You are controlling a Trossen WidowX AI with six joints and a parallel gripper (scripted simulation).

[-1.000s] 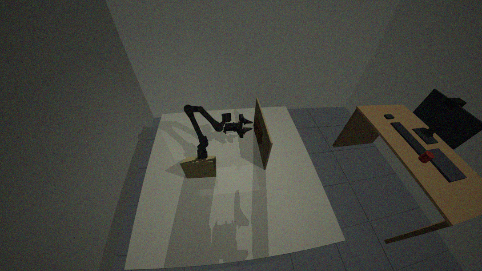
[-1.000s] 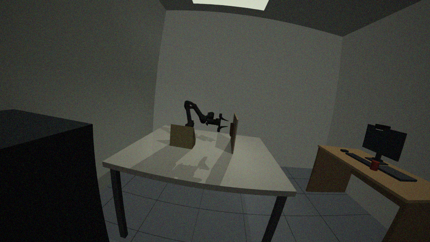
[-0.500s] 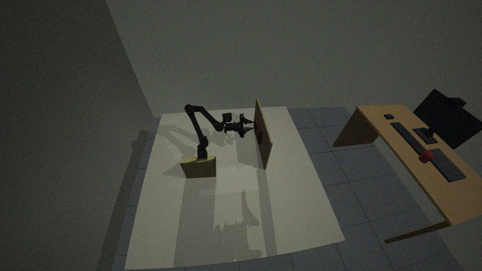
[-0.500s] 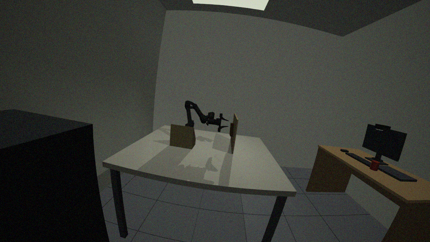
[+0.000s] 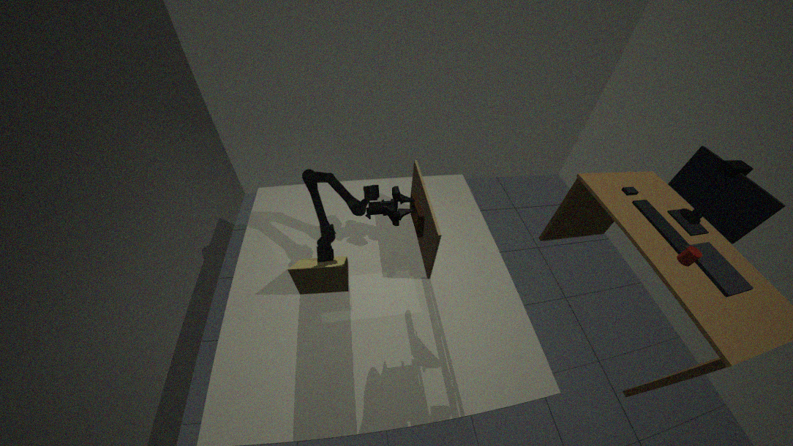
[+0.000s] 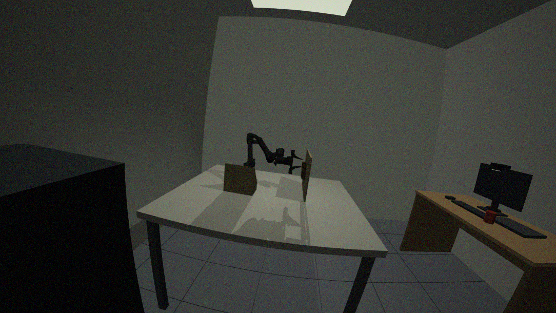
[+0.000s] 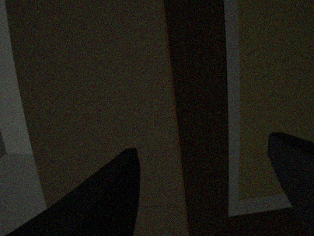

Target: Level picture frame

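My gripper tip is now 50 mm above the picture frame, 20 mm short of it and 10 mm to the left of it. Also, from my gripper tip: tan wall panel (70 mm below, 30 mm ahead, 20 mm to the right).
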